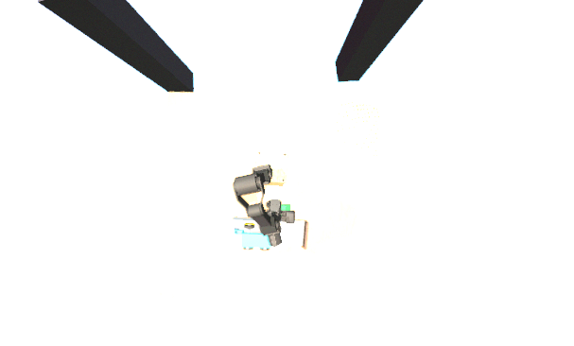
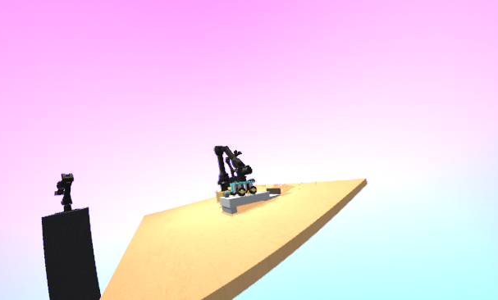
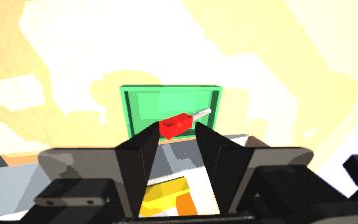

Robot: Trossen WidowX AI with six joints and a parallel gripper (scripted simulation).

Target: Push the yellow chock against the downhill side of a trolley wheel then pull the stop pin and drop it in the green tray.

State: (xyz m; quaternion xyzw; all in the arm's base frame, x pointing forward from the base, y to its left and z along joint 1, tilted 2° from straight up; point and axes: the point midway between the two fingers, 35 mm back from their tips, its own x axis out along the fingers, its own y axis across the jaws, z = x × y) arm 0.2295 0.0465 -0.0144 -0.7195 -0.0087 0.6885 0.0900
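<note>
The red-headed stop pin lies 2 cm to the left of my gripper tip and 1 cm below it. From my gripper tip the other things lie so: green tray (5 cm below); yellow chock (6 cm ahead, 3 cm to the right, 4 cm above); cyan trolley (10 cm ahead, 13 cm to the right, 8 cm above).
</note>
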